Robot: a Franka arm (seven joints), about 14 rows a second.
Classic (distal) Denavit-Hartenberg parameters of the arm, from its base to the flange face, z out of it. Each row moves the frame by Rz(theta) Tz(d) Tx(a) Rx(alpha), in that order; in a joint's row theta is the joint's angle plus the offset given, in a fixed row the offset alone. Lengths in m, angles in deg.
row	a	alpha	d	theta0
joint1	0	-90	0.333	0
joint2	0	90	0	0
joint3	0.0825	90	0.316	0
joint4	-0.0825	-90	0	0
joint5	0	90	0.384	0
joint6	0.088	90	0	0
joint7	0	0	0.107	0
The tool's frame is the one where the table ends.
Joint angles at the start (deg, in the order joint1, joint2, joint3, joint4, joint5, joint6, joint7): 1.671 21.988 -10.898 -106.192 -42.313 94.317 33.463
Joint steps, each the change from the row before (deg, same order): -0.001 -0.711 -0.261 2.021 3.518 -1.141 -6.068; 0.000 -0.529 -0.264 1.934 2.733 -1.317 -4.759; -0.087 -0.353 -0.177 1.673 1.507 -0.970 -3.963; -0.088 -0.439 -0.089 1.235 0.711 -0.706 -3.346; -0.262 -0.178 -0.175 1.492 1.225 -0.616 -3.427; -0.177 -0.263 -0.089 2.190 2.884 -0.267 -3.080; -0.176 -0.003 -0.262 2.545 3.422 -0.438 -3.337
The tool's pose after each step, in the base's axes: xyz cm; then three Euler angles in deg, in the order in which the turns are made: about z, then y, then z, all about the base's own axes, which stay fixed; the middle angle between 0 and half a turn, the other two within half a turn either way. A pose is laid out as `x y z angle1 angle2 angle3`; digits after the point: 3 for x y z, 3 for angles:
56.606 -15.201 33.113 73.771 128.542 -129.667
57.018 -15.180 34.721 69.502 130.926 -131.720
57.399 -15.294 36.103 66.302 132.483 -132.667
57.660 -15.415 37.346 63.896 133.503 -132.848
57.955 -15.706 38.478 61.199 134.925 -133.570
58.579 -15.553 40.059 58.838 138.337 -134.557
59.237 -15.458 41.639 55.765 142.080 -136.176

